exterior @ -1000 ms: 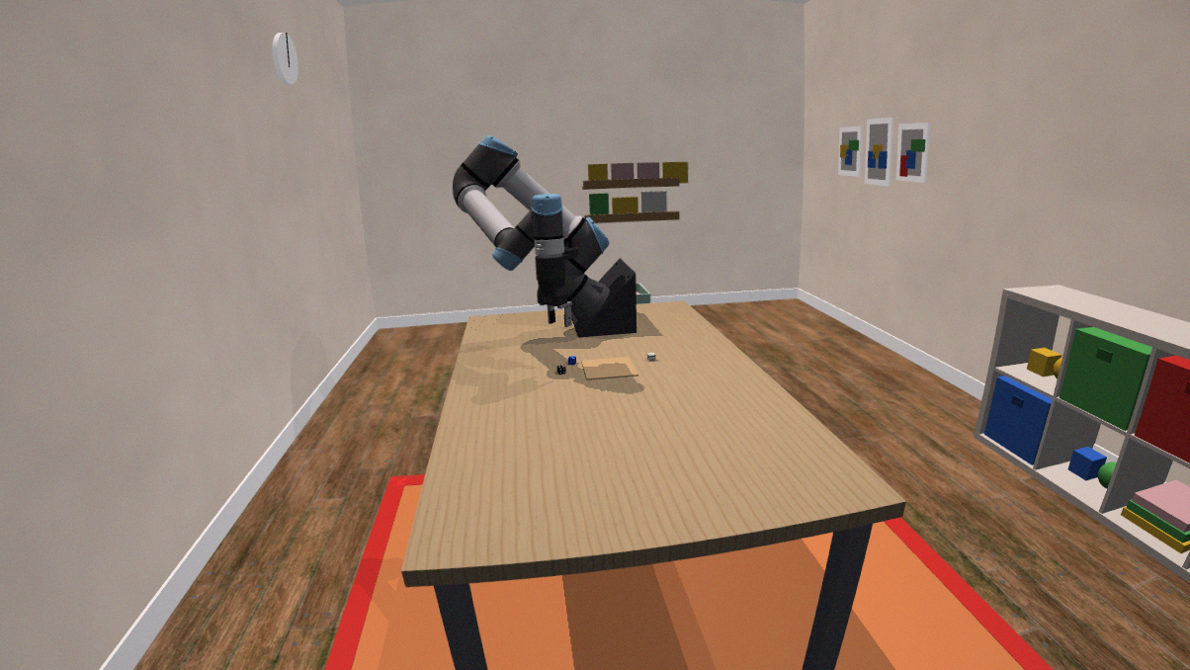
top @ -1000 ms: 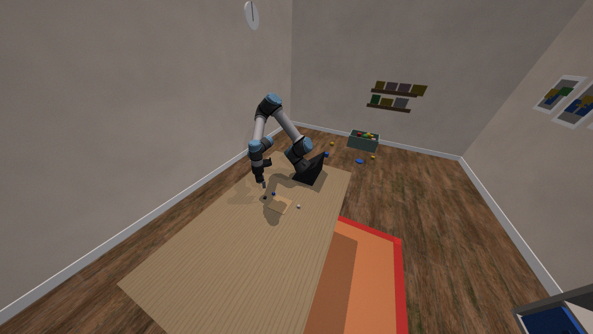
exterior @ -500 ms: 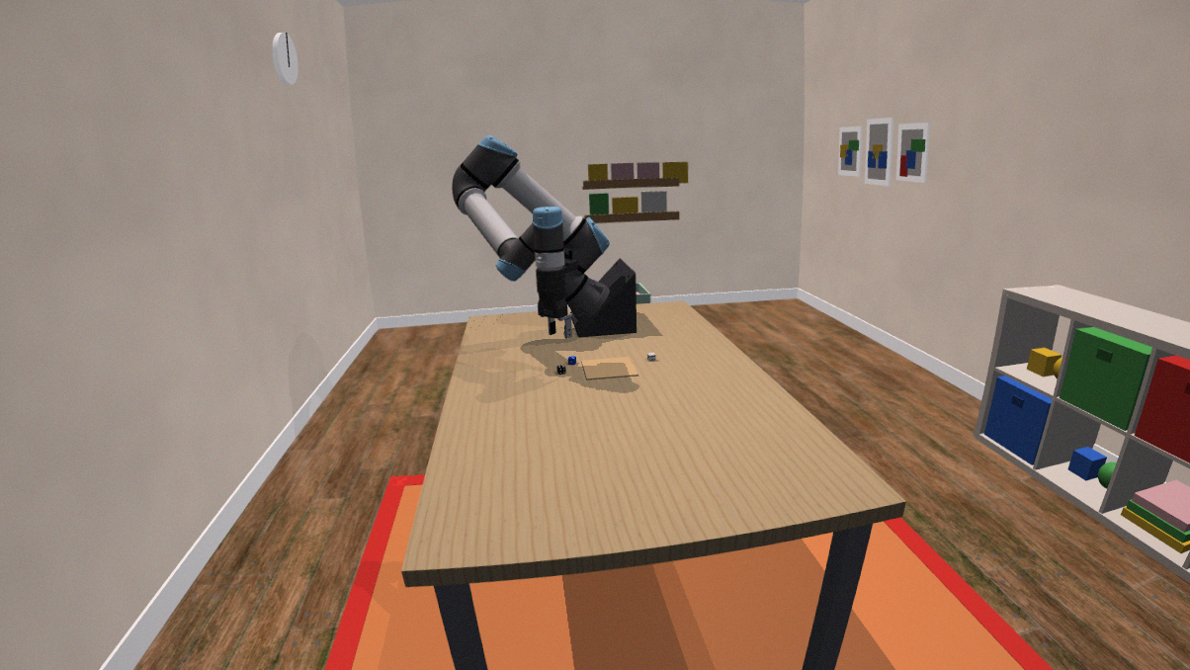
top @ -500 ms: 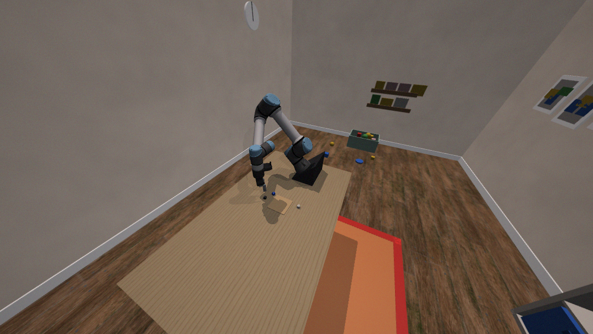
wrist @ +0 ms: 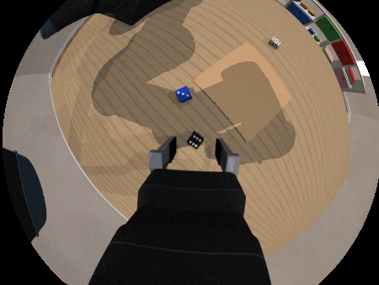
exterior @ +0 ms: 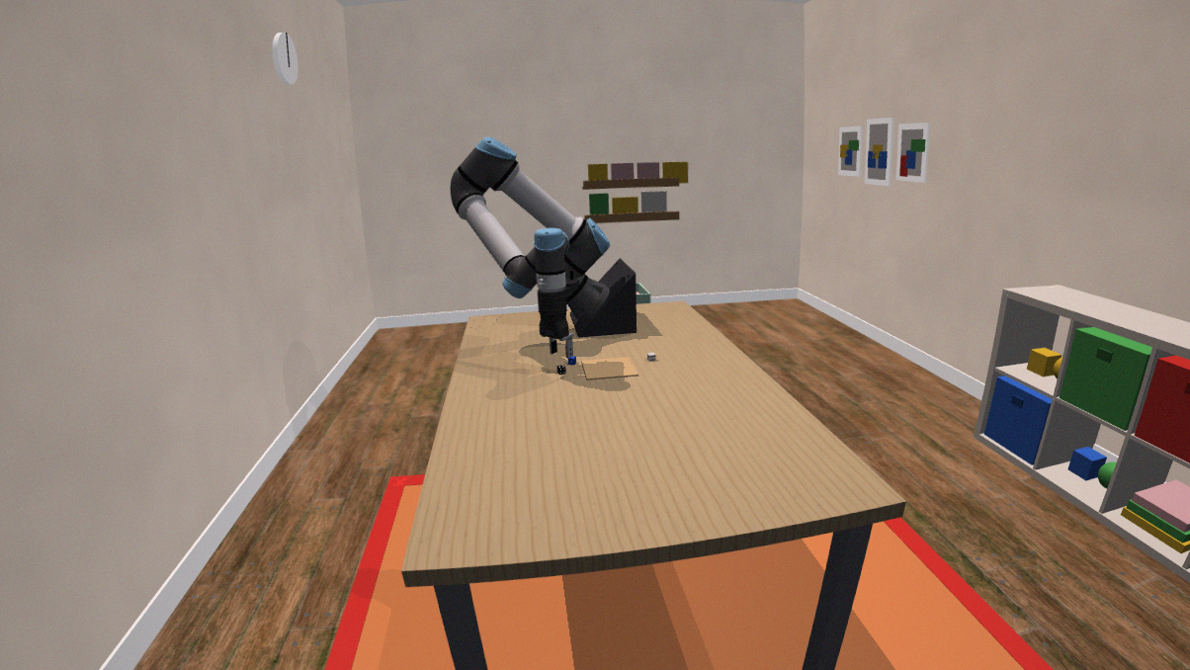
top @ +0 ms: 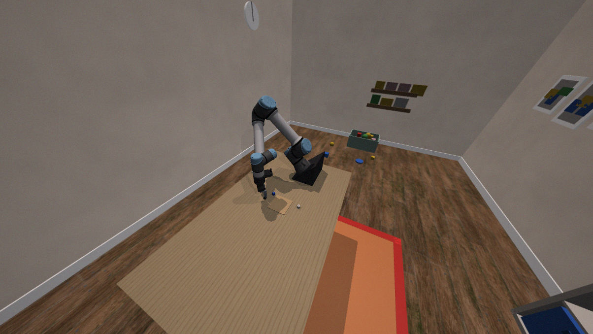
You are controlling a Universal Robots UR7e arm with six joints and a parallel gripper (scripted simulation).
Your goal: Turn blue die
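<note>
The black die is 60 mm below my hand. Also, from my hand: tan mat (130 mm to the left, 70 mm below); then blue die (60 mm below, 60 mm behind, 40 mm to the left); then white die (260 mm to the left, 60 mm below, 30 mm behind).
</note>
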